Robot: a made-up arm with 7 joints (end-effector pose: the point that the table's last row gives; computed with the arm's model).
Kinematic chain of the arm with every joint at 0, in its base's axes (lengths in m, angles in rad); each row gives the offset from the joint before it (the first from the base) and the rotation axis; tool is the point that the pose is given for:
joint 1: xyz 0 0 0.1 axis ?
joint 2: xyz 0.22 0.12 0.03 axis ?
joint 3: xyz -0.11 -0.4 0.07 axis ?
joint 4: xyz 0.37 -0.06 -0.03 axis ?
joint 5: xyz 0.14 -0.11 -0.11 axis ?
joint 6: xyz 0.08 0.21 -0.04 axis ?
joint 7: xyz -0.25 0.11 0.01 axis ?
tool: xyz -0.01 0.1 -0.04
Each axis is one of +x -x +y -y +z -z.
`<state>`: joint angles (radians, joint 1 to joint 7).
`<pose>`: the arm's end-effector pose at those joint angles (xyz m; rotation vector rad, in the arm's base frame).
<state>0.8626 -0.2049 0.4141 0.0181 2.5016 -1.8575 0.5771</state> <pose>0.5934 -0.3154 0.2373 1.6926 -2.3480 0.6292</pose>
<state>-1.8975 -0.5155 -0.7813 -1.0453 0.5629 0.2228 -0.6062</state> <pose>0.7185 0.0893 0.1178 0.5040 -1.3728 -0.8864</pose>
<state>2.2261 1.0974 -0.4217 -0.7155 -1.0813 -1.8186 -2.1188</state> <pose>0.1712 0.4142 0.4119 1.4529 0.9738 -1.7946</pose>
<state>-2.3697 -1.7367 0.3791 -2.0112 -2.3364 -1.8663 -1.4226</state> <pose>0.4811 -0.1268 0.3330 -1.0273 0.6072 -1.7614</pose>
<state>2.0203 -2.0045 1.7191 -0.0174 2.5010 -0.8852 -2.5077</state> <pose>0.8911 -0.3301 0.1152 -2.8584 0.6031 -0.7890</pose>
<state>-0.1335 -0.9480 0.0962 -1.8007 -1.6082 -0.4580 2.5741</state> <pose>0.8411 0.1993 0.1699 -0.1044 -2.2454 1.0905</pose>
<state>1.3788 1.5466 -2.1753 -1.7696 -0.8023 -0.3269 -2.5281</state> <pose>-0.2772 0.4986 -0.1607 1.0005 -0.1781 -0.4731</pose>
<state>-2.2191 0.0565 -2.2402 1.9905 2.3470 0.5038 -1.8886</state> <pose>0.3778 -0.1054 -0.2017 0.3183 1.4580 1.1873</pose>
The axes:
joint 1: -x
joint 2: -z
joint 3: +y
joint 4: -z
joint 5: -x
joint 6: -z
joint 7: +x

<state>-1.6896 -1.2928 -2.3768 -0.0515 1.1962 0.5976 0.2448</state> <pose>0.6097 -0.9077 -0.0137 -1.8734 0.6488 2.0409</pose>
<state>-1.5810 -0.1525 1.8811 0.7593 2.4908 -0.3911 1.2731</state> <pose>-0.1552 -0.1037 -0.4602 -0.8513 1.0117 1.5900</pose>
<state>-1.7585 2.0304 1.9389 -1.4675 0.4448 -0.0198 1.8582</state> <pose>-0.0503 -0.1570 0.7374 -1.1357 0.2626 0.3675</pose>
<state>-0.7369 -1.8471 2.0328 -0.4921 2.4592 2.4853 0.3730</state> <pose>0.8570 0.0910 -0.7415 0.9990 -1.3317 1.4163</pose>
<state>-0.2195 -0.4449 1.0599 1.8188 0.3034 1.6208 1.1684</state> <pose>0.6107 -0.6114 -0.5870 -1.0898 -1.3373 -1.5158</pose>
